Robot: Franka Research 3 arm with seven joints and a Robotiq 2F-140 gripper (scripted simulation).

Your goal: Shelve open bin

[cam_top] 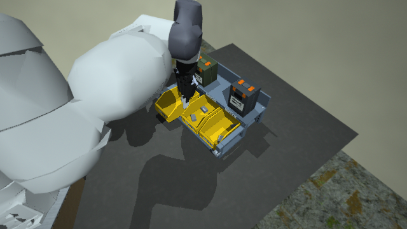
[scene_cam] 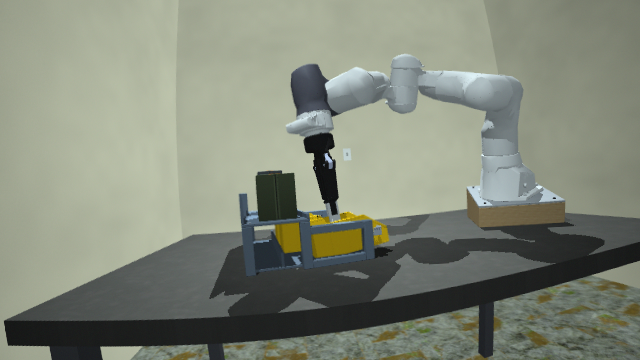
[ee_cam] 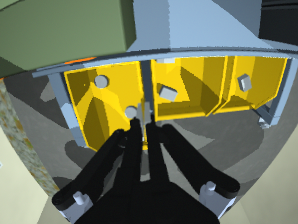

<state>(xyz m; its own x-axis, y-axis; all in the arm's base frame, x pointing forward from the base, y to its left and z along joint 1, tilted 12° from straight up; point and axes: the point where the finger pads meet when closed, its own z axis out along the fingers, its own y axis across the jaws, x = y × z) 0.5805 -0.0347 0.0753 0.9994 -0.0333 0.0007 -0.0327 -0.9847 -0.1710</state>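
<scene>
The green box is 15 cm ahead of my hand, 4 cm to the left of it and 6 cm above it. Also, from my hand: dark grey box: 13 cm ahead, 19 cm to the right, 7 cm above.
</scene>
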